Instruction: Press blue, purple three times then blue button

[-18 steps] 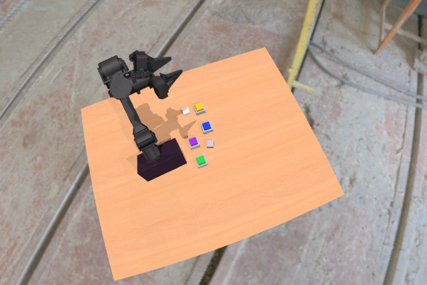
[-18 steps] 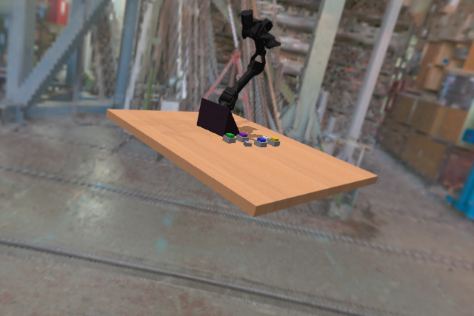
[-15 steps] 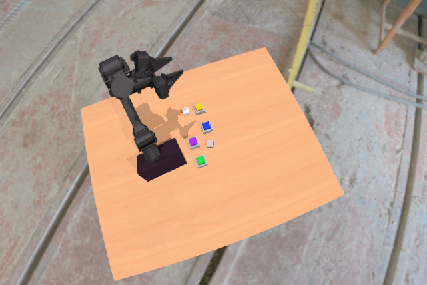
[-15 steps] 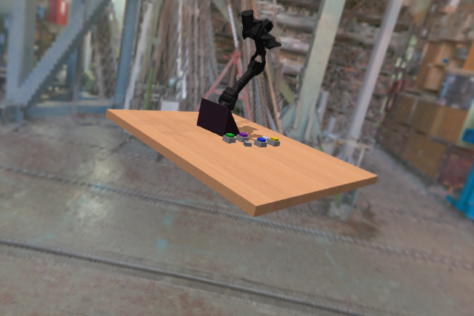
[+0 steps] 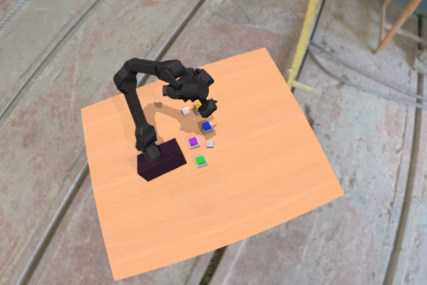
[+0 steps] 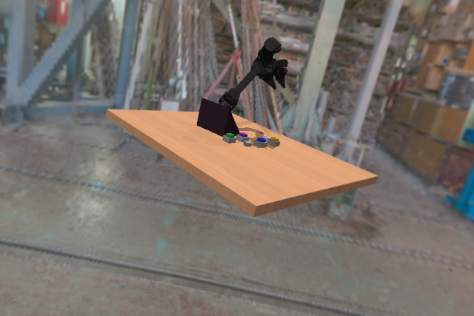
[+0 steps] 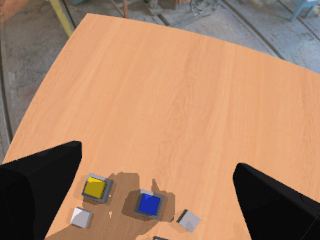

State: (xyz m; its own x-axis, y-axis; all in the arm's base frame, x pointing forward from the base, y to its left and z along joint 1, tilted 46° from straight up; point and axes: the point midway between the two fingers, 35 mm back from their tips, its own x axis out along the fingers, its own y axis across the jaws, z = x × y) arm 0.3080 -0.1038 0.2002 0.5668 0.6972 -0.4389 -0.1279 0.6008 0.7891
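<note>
Now: the blue button 4 cm behind my gripper tip and 28 cm below it. Also, from my gripper tip: grey block 5 cm behind, 8 cm to the right, 30 cm below; yellow button 4 cm behind, 11 cm to the left, 28 cm below; purple button 12 cm behind, 5 cm to the right, 28 cm below.
</note>
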